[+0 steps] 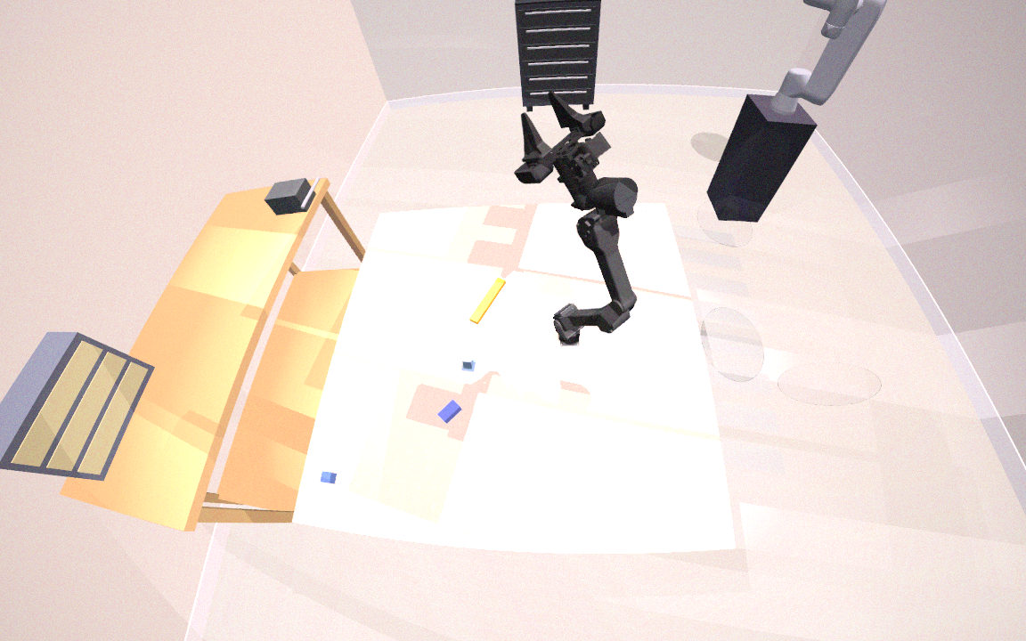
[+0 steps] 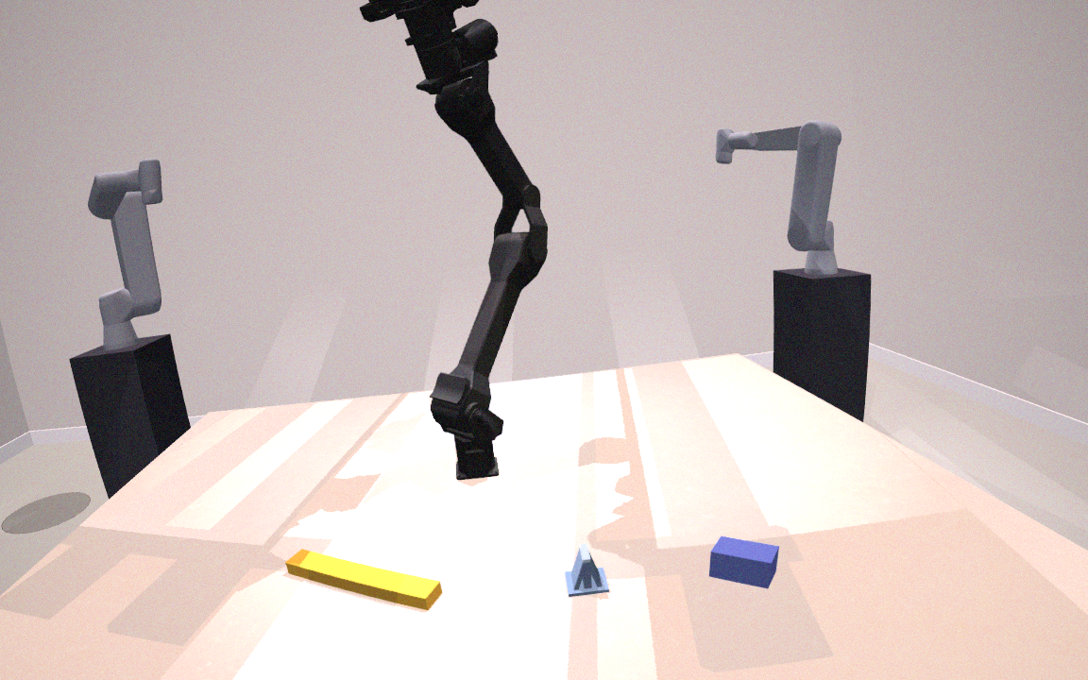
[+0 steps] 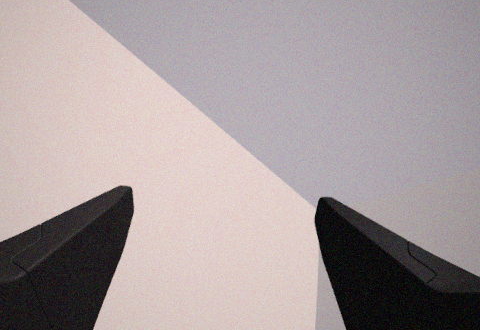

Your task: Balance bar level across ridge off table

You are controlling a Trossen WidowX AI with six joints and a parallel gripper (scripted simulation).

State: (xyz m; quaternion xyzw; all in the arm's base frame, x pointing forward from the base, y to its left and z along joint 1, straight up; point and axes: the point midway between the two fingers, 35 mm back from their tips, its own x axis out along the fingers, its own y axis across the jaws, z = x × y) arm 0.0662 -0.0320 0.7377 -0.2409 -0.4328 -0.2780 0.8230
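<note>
My gripper tip is now 20 cm short of the bar, 10 cm to the left of it and 76 cm above it. The rest, counted from my gripper tip: small blue cube 66 cm ahead, 54 cm to the left, 75 cm below.
</note>
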